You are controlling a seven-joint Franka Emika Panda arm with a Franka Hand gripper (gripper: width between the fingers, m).
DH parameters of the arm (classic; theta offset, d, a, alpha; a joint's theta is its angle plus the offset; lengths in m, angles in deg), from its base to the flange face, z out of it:
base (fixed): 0 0 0 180
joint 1: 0 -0.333 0 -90
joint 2: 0 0 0 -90
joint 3: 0 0.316 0.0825 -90
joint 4: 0 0 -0.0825 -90
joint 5: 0 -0.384 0 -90
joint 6: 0 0 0.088 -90
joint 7: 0 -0.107 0 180
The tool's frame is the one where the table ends.
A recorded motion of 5 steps. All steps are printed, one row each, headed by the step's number.
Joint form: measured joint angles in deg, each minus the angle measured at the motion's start. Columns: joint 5, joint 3, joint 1, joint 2, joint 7, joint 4, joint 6.
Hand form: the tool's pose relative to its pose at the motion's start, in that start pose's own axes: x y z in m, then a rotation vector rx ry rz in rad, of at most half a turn. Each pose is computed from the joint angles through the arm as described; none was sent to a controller.
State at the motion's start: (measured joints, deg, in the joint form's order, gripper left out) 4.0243 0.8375 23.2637 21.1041 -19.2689 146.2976 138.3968
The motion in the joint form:
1: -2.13 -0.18 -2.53 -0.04 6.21 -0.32 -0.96
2: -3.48 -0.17 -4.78 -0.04 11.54 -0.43 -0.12
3: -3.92 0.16 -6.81 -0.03 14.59 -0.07 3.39
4: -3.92 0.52 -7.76 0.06 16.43 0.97 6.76
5: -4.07 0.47 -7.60 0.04 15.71 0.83 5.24
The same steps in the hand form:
1: -0.0053 -0.0171 -0.0015 0.0309 -0.0192 -0.1205
2: -0.0090 -0.0340 -0.0047 0.0600 -0.0064 -0.2340
3: -0.0117 -0.0522 -0.0092 0.0861 0.0475 -0.3196
4: -0.0159 -0.0614 -0.0089 0.0991 0.0904 -0.3721
5: -0.0169 -0.0593 -0.0070 0.0946 0.0654 -0.3550

